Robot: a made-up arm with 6 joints.
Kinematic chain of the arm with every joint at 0, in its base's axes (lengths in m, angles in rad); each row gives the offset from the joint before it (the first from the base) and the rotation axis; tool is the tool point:
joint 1: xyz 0 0 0.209 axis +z
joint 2: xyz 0 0.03 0 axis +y
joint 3: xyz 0 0 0.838 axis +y
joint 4: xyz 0 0 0.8 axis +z
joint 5: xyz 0 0 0 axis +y
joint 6: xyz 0 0 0.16 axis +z
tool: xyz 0 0 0
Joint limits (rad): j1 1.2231..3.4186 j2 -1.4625..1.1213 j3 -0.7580..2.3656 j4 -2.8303..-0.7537 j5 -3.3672..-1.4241 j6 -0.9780..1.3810
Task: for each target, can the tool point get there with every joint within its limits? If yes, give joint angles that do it. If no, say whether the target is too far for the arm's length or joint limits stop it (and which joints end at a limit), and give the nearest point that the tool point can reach.
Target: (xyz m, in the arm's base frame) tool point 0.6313 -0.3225 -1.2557
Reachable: no: joint limits stop it (at a limit: joint 2, joint 3, joint 4) | nearest point 1.2570 -0.6421 -0.2811 | short by 1.202 m
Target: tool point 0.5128 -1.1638 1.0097
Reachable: yes | joints 2.0711 -0.9040 -0.1600 -1.0162 -2.5279 0.6796
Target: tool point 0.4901 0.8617 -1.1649
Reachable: no: joint limits stop it (at a limit: joint 1, joint 2, joint 4, joint 5) | nearest point 0.2196 0.8362 -0.2572 | short by 0.948 m
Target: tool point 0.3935 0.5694 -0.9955
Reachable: no: joint limits stop it (at a limit: joint 1, joint 2, joint 4, joint 5) | nearest point 0.1679 0.6936 -0.2627 | short by 0.777 m
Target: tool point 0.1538 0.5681 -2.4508
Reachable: no: too far | nearest point 0.1675 0.6926 -0.2626 | short by 2.192 m
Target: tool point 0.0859 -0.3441 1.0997
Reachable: yes | joints 2.3129 -1.2489 2.0051 -1.0619 -1.6537 -0.4188
